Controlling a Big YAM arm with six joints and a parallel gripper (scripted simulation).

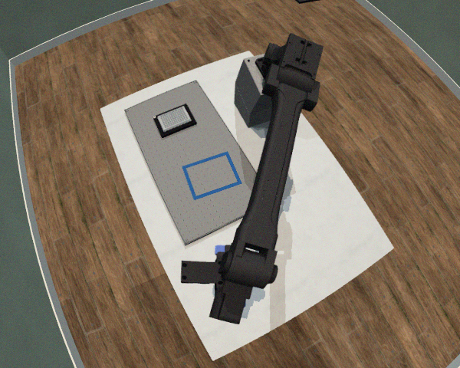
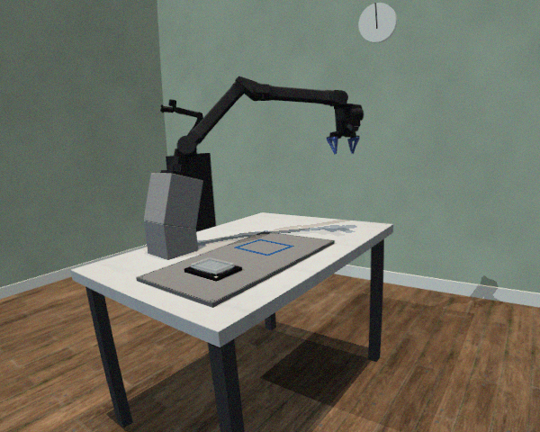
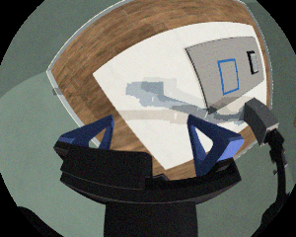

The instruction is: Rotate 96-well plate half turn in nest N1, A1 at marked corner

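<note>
My gripper is now 120 mm past the white 96-well plate, 730 mm to the left of it and 340 mm above it. Round my hand: white A1 mark: 40 mm behind, 790 mm to the right, 340 mm below; black plate nest N1: 120 mm behind, 730 mm to the right, 350 mm below.
</note>
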